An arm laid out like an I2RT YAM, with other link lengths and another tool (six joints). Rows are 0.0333 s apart.
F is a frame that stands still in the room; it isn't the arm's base.
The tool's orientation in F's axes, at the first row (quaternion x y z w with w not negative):
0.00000 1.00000 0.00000 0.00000
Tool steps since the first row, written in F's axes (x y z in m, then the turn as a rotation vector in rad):
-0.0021 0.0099 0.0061 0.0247 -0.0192 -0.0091
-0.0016 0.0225 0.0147 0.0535 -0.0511 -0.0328
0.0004 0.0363 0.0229 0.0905 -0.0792 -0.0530
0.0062 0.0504 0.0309 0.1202 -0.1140 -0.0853
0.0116 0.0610 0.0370 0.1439 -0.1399 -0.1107
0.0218 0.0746 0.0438 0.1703 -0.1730 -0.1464
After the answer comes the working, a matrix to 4 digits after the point.
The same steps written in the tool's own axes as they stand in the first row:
0.0021 0.0099 -0.0061 -0.0247 -0.0192 0.0091
0.0016 0.0225 -0.0147 -0.0535 -0.0511 0.0328
-0.0004 0.0363 -0.0229 -0.0905 -0.0792 0.0530
-0.0062 0.0504 -0.0309 -0.1202 -0.1140 0.0853
-0.0116 0.0610 -0.0370 -0.1439 -0.1399 0.1107
-0.0218 0.0746 -0.0438 -0.1703 -0.1730 0.1464

The tool's axes in the first row as the columns of a matrix, in F's axes (rounded; the answer above uses it unrounded):
-1.0000 0.0000 0.0000
0.0000 1.0000 0.0000
0.0000 0.0000 -1.0000

